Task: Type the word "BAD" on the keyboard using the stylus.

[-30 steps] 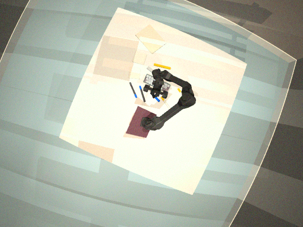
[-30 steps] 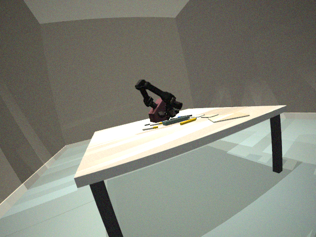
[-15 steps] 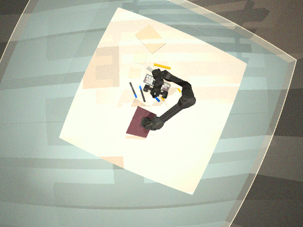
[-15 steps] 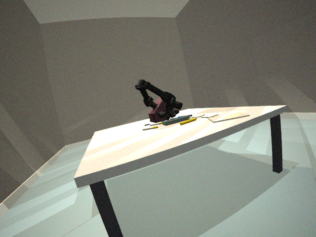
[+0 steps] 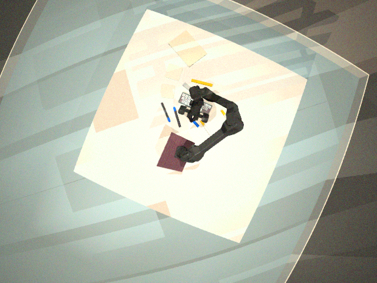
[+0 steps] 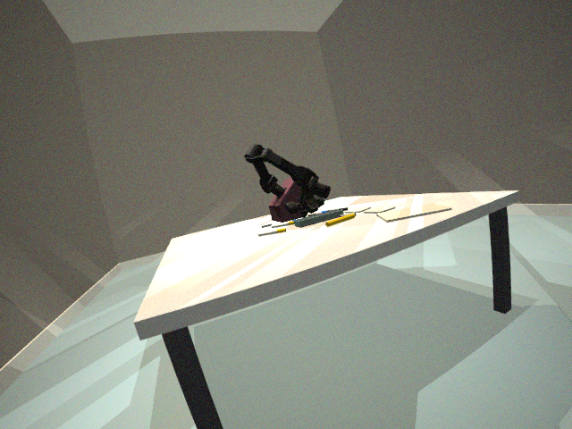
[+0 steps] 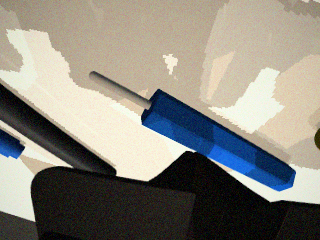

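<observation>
Right now the stylus is 3 cm ahead of my gripper tip and 1 cm to the left of it. Also, from my gripper tip: yellow bar: 28 cm ahead, 1 cm to the left; grey block: 22 cm ahead, 9 cm to the left.
</observation>
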